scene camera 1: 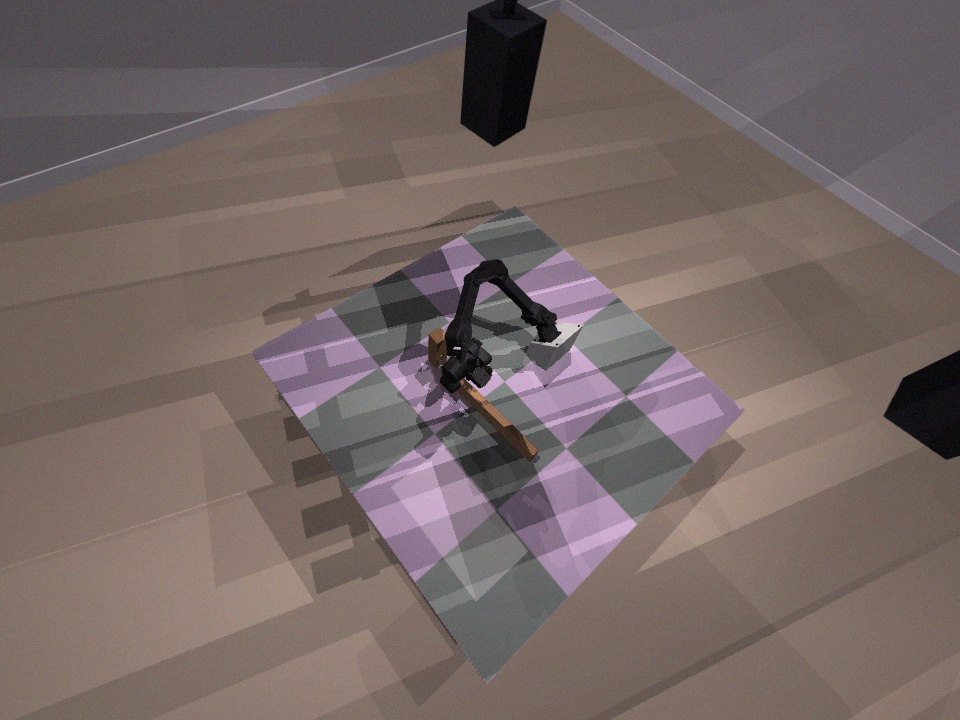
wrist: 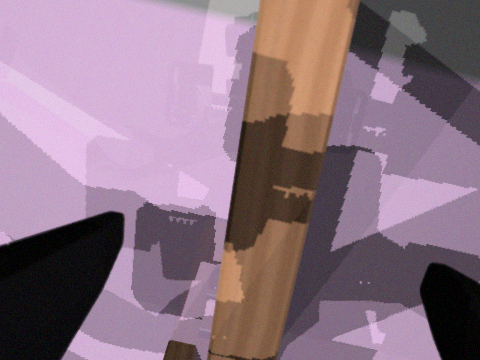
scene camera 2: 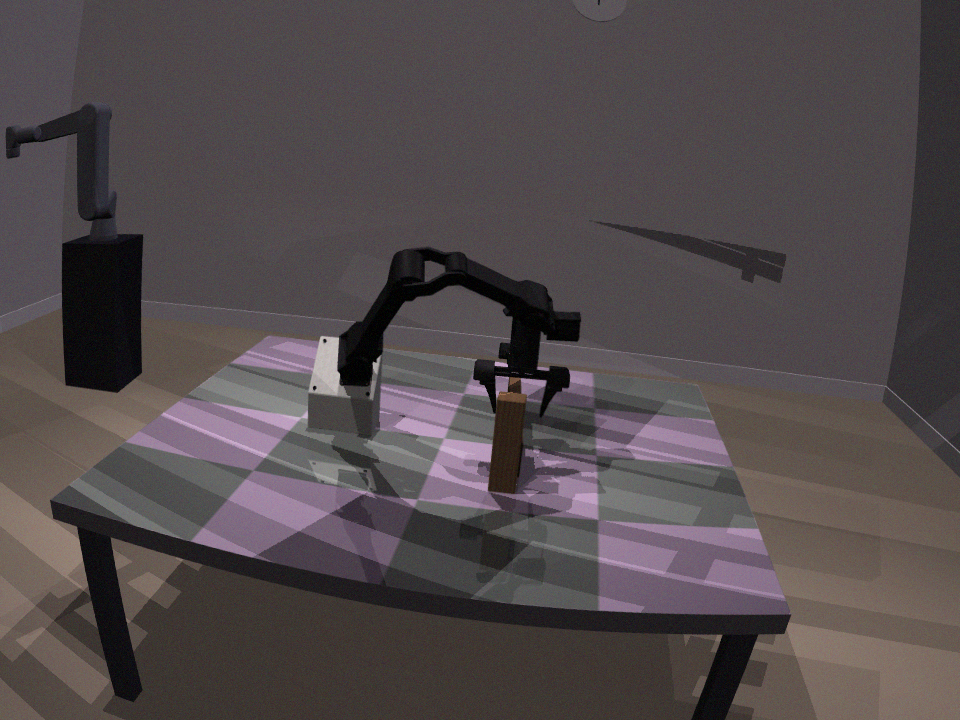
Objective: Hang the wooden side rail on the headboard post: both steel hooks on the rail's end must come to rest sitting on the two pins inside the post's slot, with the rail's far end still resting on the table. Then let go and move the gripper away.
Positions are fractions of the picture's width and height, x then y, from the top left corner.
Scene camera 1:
gripper: 0.48, 0.53
wooden side rail: 0.51, 0.57
